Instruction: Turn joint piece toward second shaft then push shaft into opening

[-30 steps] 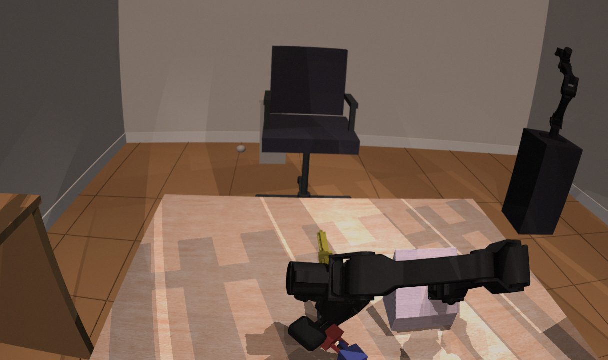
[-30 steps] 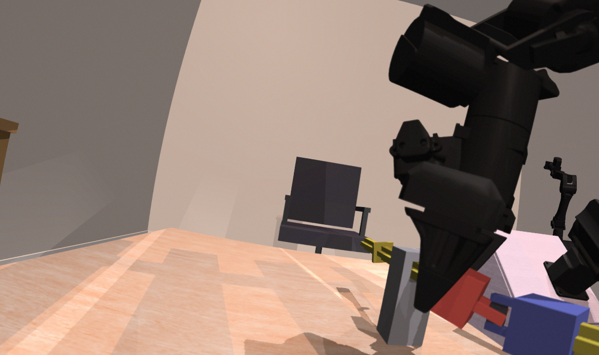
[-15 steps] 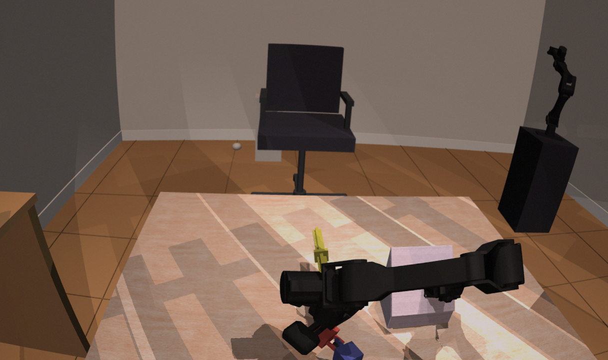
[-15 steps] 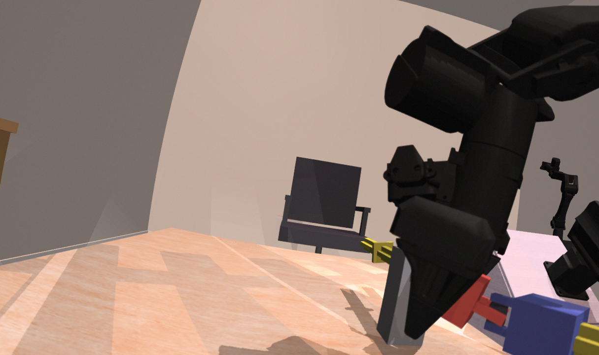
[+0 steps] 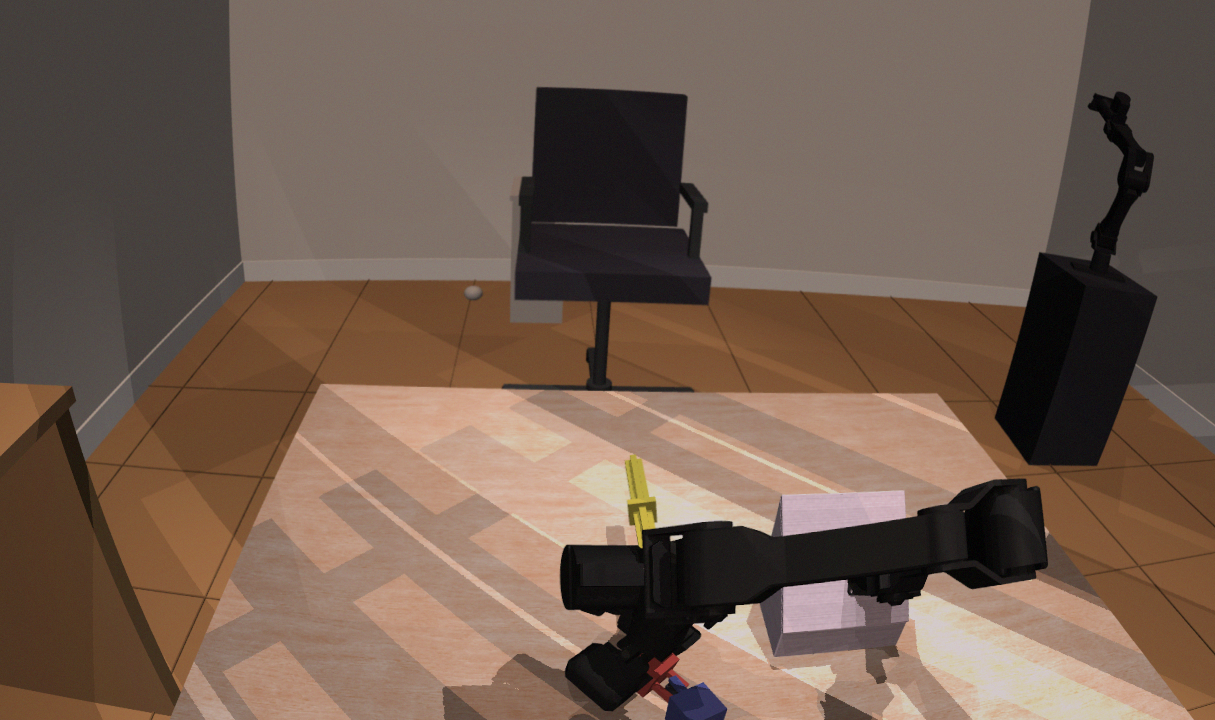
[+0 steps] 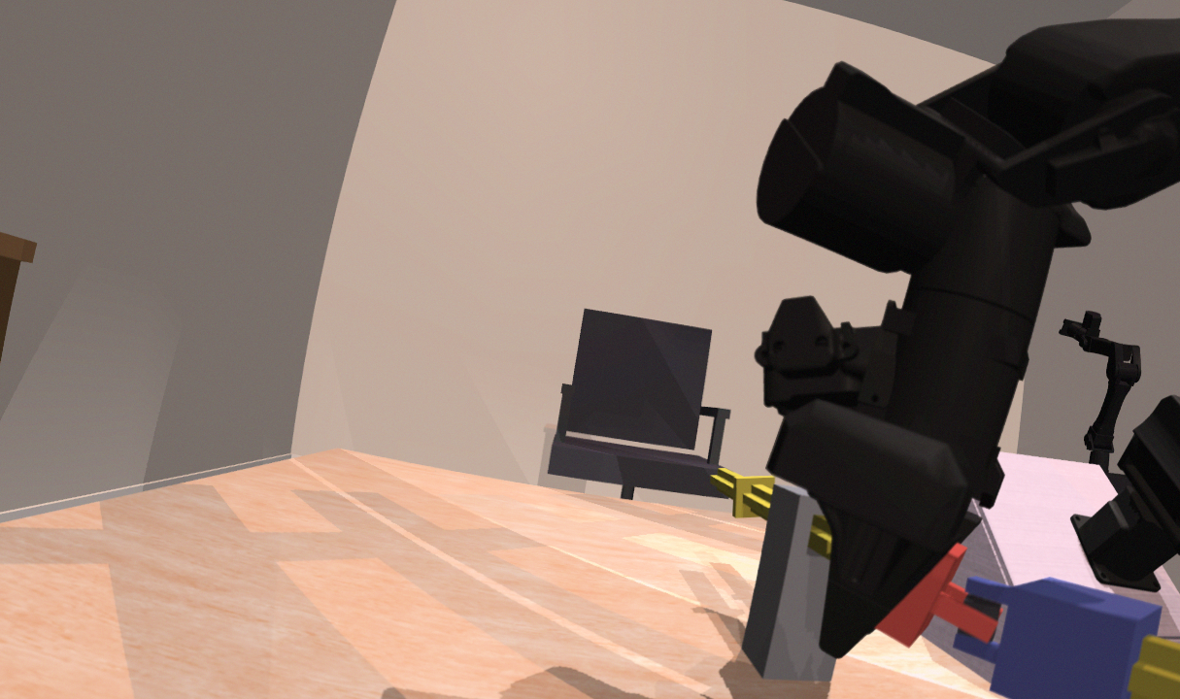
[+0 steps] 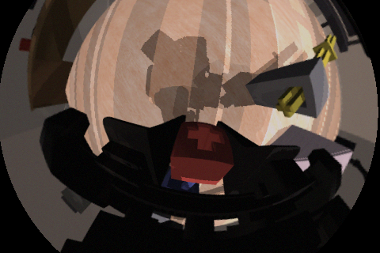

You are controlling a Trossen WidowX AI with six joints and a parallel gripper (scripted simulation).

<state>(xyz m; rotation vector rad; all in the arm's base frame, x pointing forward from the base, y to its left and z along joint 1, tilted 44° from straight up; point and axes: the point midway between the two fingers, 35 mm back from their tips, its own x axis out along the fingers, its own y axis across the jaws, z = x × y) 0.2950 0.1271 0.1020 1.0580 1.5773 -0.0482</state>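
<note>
Now: the red square joint piece 3 cm above my gripper tip, 2 cm behind it and 1 cm to the left of it.
</note>
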